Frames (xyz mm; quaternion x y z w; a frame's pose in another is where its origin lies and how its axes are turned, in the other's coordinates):
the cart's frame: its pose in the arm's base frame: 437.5 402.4 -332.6 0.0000 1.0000 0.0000 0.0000
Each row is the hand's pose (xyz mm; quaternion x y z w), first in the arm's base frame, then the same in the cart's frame.
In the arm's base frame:
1: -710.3 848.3 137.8 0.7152 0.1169 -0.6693 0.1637
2: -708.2 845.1 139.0 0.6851 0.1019 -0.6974 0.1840
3: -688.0 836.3 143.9 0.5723 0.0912 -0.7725 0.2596
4: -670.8 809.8 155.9 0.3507 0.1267 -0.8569 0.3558
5: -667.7 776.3 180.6 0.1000 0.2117 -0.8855 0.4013
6: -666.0 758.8 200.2 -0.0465 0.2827 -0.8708 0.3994
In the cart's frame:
1: 1147.8 445.9 -470.4 0.6693 -0.1637 0.7152 0.1169
2: 1145.7 442.7 -471.6 0.6974 -0.1840 0.6851 0.1019
3: 1125.5 433.9 -476.5 0.7725 -0.2596 0.5723 0.0912
4: 1108.3 407.4 -488.5 0.8569 -0.3558 0.3507 0.1267
5: 1105.2 373.9 -513.2 0.8855 -0.4013 0.1000 0.2117
6: 1103.5 356.4 -532.8 0.8708 -0.3994 -0.0465 0.2827

